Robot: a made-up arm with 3 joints.
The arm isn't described. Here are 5 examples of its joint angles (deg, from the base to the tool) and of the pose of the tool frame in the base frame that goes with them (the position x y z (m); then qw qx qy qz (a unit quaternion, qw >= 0)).
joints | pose
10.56 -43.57 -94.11 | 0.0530 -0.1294 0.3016 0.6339 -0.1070 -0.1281 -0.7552
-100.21 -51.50 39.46 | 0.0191 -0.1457 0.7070 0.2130 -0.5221 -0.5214 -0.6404
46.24 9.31 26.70 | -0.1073 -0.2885 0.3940 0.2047 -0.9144 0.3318 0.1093
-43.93 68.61 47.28 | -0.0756 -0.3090 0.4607 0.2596 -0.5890 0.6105 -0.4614
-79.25 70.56 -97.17 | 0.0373 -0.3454 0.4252 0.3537 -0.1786 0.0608 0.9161
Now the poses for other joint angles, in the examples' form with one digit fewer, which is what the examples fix.
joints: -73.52 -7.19 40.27
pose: 0.079 -0.258 0.612 0.394 -0.657 -0.102 -0.634
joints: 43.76 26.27 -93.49
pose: -0.165 -0.331 0.362 0.206 -0.647 -0.189 -0.709
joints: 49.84 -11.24 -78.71
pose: -0.148 -0.242 0.300 0.479 -0.621 0.007 -0.620
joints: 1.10 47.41 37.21
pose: -0.082 -0.317 0.454 0.104 -0.822 0.505 -0.241
